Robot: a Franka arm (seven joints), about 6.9 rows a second.
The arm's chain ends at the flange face. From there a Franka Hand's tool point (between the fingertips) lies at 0.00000 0.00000 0.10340 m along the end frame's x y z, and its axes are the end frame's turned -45 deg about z.
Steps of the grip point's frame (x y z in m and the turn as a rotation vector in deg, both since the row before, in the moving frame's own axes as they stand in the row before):
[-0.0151, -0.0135, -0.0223, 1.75, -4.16, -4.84]
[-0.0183, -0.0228, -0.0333, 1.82, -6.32, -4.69]
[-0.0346, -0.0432, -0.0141, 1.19, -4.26, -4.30]
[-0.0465, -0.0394, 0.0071, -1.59, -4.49, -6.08]
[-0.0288, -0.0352, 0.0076, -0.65, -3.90, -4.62]
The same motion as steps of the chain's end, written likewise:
[-0.0128, -0.0023, -0.0220, -1.70, -4.18, -4.84]
[-0.0189, -0.0093, -0.0326, -3.18, -5.76, -4.69]
[-0.0482, -0.0103, -0.0138, -2.17, -3.85, -4.30]
[-0.0575, -0.0029, 0.0075, -4.30, -2.05, -6.08]
[-0.0413, -0.0105, 0.0078, -3.22, -2.30, -4.62]

